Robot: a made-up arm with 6 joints.
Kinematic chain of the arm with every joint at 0, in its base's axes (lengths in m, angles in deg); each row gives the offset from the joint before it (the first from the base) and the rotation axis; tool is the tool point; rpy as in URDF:
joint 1: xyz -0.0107 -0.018 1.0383 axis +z
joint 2: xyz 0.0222 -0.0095 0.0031 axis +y
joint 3: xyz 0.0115 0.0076 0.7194 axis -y
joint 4: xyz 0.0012 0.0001 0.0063 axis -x
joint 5: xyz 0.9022 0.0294 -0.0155 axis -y
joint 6: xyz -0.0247 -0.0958 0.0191 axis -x
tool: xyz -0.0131 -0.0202 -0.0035 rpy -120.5 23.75 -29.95
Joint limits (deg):
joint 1: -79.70..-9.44
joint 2: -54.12..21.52
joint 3: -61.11..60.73
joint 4: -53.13..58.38
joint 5: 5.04..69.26
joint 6: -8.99..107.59
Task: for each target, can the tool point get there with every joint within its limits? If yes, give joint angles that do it. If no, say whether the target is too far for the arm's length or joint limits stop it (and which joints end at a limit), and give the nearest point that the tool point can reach.
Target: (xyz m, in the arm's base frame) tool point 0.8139 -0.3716 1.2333
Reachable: yes | joints -18.94 13.94 -20.19 -29.11 28.91 75.49
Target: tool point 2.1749 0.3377 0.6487
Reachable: no: too far | nearest point 1.0305 -0.2075 1.2593 | short by 1.407 m
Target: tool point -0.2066 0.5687 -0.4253
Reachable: no: joint limits stop it (at a limit: joint 1, joint 2, joint 3, joint 4, joint 5, joint 6) | nearest point 0.3023 -0.0864 0.8238 | short by 1.499 m
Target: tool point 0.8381 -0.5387 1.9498
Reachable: yes | joints -27.03 10.20 24.80 -18.70 19.37 62.88
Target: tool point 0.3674 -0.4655 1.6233
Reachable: yes | joints -42.72 -24.64 -29.41 -11.61 26.87 85.45
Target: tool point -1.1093 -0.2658 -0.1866
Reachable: no: joint limits stop it (at a limit: joint 1, joint 2, joint 3, joint 5, joint 6) | nearest point -0.0329 -0.4048 0.8311 | short by 1.488 m
